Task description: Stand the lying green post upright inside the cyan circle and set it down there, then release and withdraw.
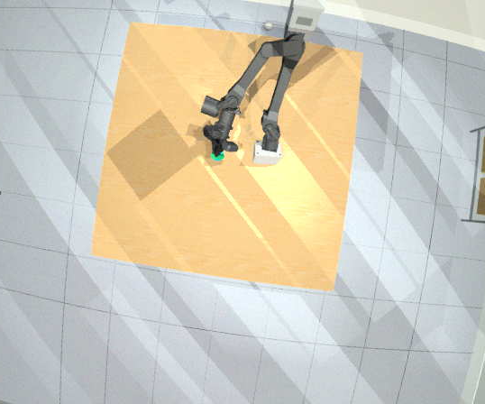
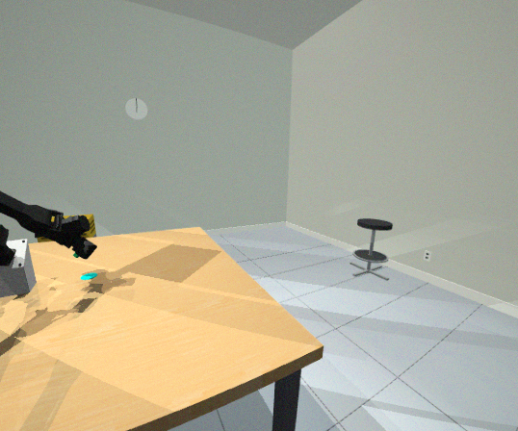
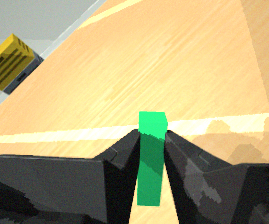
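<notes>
Now: gripper tip 12 cm above the cyan circle, 3 cm to the left of it and 1 cm short of it. Round my gripper tip: green post: 1 cm to the right, 1 cm below, 1 cm behind.
</notes>
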